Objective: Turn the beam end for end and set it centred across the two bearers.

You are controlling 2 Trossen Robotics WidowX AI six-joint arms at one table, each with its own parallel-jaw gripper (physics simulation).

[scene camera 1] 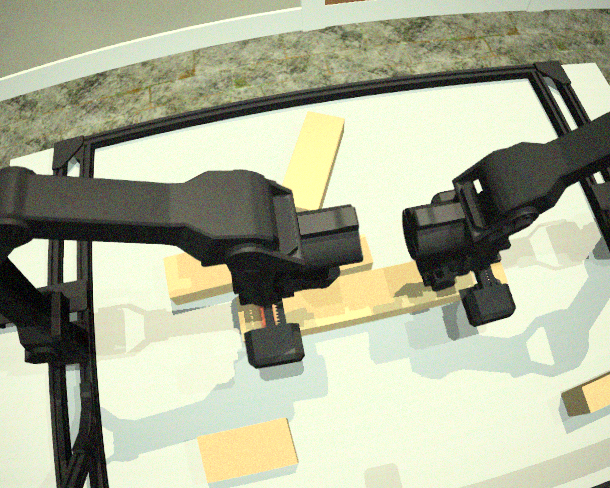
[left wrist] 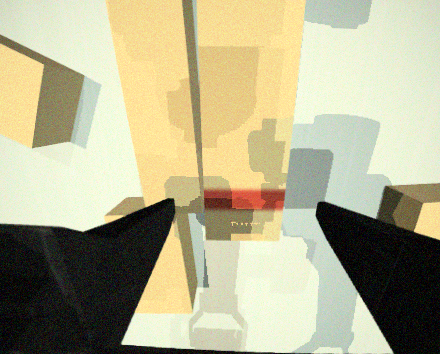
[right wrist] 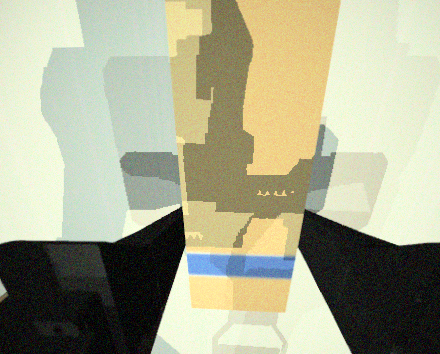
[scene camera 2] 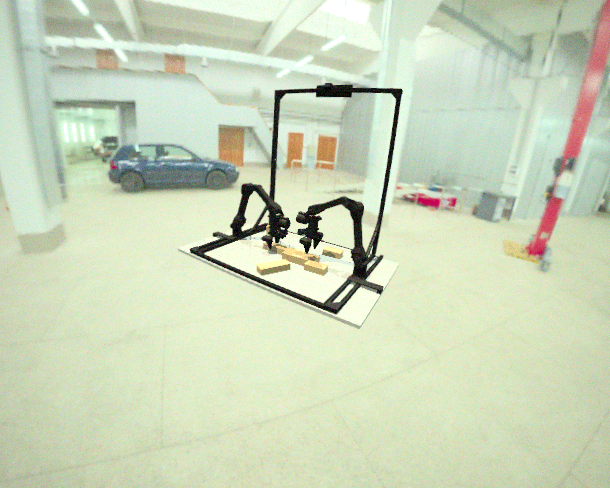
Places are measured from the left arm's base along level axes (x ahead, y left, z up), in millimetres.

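Pixels of known places: left gripper, between the fingertips: (scene camera 1: pixel 271 305) (left wrist: pixel 245 206) (scene camera 2: pixel 310 251); right gripper, between the fingertips: (scene camera 1: pixel 458 277) (right wrist: pixel 238 211) (scene camera 2: pixel 273 247); left arm's base, origin of its link: (scene camera 1: pixel 68 343) (scene camera 2: pixel 359 275); right arm's base, origin of its link: (scene camera 2: pixel 236 235).
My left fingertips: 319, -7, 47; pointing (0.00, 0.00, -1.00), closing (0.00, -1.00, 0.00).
Ahead of a thing's pixels: the offset from my left fingertips to its top centre, as dx, dy, dz. "pt": to the spot under its first point.
The long wooden beam @(+143, +0, -28) (scene camera 1: pixel 366 295) (scene camera 2: pixel 279 248) (left wrist: pixel 240 30) (right wrist: pixel 285 100) runs left to right in scene camera 1. Its red band @(pt -8, -19, -29) (left wrist: pixel 265 199) is at the left end and its blue band @(pt +295, +2, -29) (right wrist: pixel 240 265) at the right end. My left gripper (scene camera 1: pixel 267 318) (scene camera 2: pixel 311 245) (left wrist: pixel 245 206) is open over the red-banded end, a fingertip out to each side. My right gripper (scene camera 1: pixel 470 287) (scene camera 2: pixel 273 243) (right wrist: pixel 238 211) is shut on the beam just inboard of the blue band. I cannot tell which two blocks are the bearers, nor whether the beam touches the table.
Two blocks lie end to end along the beam's far side, one @(-85, +81, -29) (scene camera 1: pixel 198 277) (scene camera 2: pixel 315 268) (left wrist: pixel 170 280) at the left, one @(+63, +57, -23) (left wrist: pixel 155 100) partly hidden by my left arm. Other blocks lie behind (scene camera 1: pixel 315 157) (scene camera 2: pixel 273 267), in front @(pt -66, -181, -29) (scene camera 1: pixel 247 450) (scene camera 2: pixel 333 251) and at right (scene camera 1: pixel 595 394). A black frame (scene camera 1: pixel 305 101) surrounds the table.
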